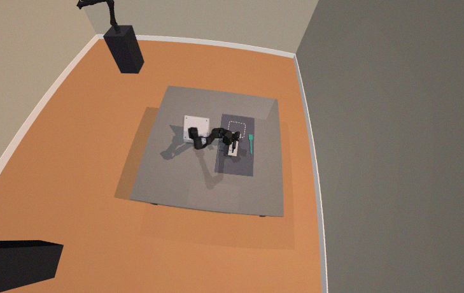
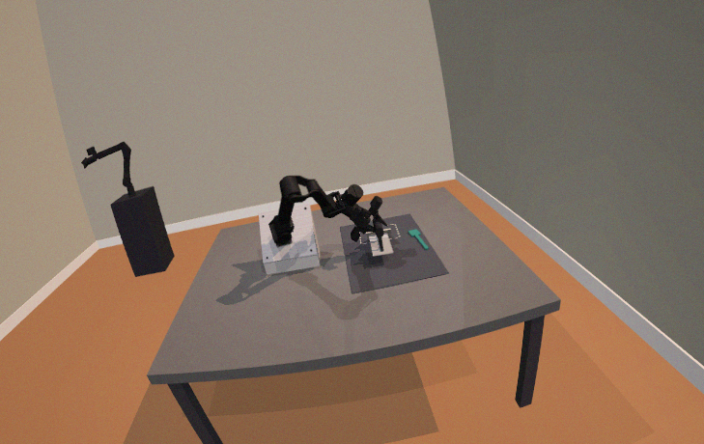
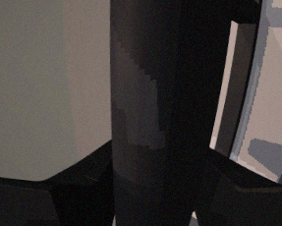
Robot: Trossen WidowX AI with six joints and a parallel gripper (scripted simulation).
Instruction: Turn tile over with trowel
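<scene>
The tile is 10 mm behind my gripper tip, 110 mm to the left of it and 60 mm below it. Also, from my gripper tip: dark mat 40 mm to the left, 110 mm below; then trowel 30 mm behind, 10 mm below.
</scene>
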